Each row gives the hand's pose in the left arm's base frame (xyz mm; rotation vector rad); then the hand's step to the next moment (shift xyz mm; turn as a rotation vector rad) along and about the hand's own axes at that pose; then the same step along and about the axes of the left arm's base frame.
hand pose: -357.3 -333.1 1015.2 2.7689 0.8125 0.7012
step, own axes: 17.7 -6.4 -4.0 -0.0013 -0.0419 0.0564
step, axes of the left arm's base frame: 8.2 15.2 8.6 0.0068 0.0326 -0.0619
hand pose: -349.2 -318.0 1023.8 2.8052 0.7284 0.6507
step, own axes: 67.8 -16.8 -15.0 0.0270 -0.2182 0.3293
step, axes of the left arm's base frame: 39.4 49.1 33.9 0.0780 0.1845 -0.3415
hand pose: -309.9 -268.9 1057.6 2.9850 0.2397 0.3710
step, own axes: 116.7 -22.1 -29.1 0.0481 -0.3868 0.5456
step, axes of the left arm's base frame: 101.3 44.7 52.0 0.1289 0.3310 -0.5687
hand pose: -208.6 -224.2 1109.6 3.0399 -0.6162 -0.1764
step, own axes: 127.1 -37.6 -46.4 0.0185 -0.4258 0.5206
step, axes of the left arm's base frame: 136.3 -14.4 30.7 0.1199 0.3788 -0.5430
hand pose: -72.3 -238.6 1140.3 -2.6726 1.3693 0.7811
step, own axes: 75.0 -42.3 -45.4 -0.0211 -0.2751 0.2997
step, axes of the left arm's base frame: 87.8 -42.1 -2.2 0.0767 0.2602 -0.3039
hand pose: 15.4 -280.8 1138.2 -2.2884 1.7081 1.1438
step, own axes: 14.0 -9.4 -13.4 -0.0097 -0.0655 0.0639
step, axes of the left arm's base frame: 16.4 -13.8 -2.0 0.0216 0.0622 -0.0642
